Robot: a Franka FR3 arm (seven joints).
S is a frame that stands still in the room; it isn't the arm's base.
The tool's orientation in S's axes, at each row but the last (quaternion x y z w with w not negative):
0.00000, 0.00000, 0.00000, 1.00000
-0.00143, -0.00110, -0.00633, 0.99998
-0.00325, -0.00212, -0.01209, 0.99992
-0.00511, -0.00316, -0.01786, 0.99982
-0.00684, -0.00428, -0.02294, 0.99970
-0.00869, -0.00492, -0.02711, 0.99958
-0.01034, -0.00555, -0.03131, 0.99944
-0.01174, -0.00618, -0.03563, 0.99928
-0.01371, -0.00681, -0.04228, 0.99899
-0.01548, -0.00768, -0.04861, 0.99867
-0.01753, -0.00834, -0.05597, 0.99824
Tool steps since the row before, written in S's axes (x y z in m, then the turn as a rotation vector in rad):
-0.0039, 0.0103, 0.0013, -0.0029, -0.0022, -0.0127
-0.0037, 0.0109, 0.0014, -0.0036, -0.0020, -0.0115
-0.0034, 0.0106, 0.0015, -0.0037, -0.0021, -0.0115
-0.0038, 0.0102, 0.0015, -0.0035, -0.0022, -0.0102
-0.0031, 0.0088, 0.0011, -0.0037, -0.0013, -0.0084
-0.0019, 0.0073, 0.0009, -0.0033, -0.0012, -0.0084
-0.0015, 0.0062, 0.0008, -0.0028, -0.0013, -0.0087
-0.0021, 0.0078, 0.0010, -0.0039, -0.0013, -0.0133
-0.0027, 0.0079, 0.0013, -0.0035, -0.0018, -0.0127
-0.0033, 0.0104, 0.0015, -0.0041, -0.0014, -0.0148
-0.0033, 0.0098, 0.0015, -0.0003, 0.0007, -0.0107
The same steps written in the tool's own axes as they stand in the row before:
-0.0039, 0.0103, 0.0013, -0.0029, -0.0022, -0.0127
-0.0038, 0.0108, 0.0014, -0.0036, -0.0020, -0.0115
-0.0036, 0.0105, 0.0016, -0.0037, -0.0021, -0.0115
-0.0042, 0.0100, 0.0016, -0.0035, -0.0022, -0.0102
-0.0035, 0.0086, 0.0012, -0.0037, -0.0014, -0.0084
-0.0023, 0.0072, 0.0010, -0.0033, -0.0012, -0.0084
-0.0019, 0.0061, 0.0009, -0.0028, -0.0013, -0.0087
-0.0026, 0.0076, 0.0012, -0.0040, -0.0013, -0.0133
-0.0033, 0.0076, 0.0016, -0.0035, -0.0017, -0.0127
-0.0043, 0.0100, 0.0019, -0.0042, -0.0013, -0.0148
-0.0043, 0.0093, 0.0019, -0.0006, 0.0010, -0.0107

